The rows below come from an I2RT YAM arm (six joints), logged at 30 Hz.
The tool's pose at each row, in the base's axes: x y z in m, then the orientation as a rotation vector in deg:
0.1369, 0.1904, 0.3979, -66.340, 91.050, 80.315
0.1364, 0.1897, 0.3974, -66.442, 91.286, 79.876
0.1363, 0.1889, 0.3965, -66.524, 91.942, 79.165
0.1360, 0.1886, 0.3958, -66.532, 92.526, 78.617
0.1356, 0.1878, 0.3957, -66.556, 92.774, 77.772
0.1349, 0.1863, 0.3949, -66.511, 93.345, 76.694
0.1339, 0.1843, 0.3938, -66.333, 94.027, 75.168
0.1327, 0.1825, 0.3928, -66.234, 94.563, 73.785
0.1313, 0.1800, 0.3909, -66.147, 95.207, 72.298
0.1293, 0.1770, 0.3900, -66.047, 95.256, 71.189
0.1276, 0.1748, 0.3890, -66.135, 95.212, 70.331
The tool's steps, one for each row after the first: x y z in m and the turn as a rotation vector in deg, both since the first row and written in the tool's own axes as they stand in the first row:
0.0008, 0.0003, -0.0006, 0.297, 0.236, -0.108
0.0017, 0.0001, -0.0012, 0.866, 0.729, -0.088
0.0025, 0.0001, -0.0014, 1.342, 1.121, -0.006
0.0029, 0.0004, -0.0022, 1.948, 1.351, -0.291
0.0041, 0.0008, -0.0035, 2.800, 1.752, -0.469
0.0058, 0.0013, -0.0052, 4.032, 2.180, -0.763
0.0075, 0.0021, -0.0068, 5.104, 2.569, -1.093
0.0101, 0.0027, -0.0089, 6.257, 3.051, -1.402
0.0121, 0.0042, -0.0116, 7.060, 3.136, -1.897
0.0140, 0.0055, -0.0135, 7.591, 3.264, -2.377

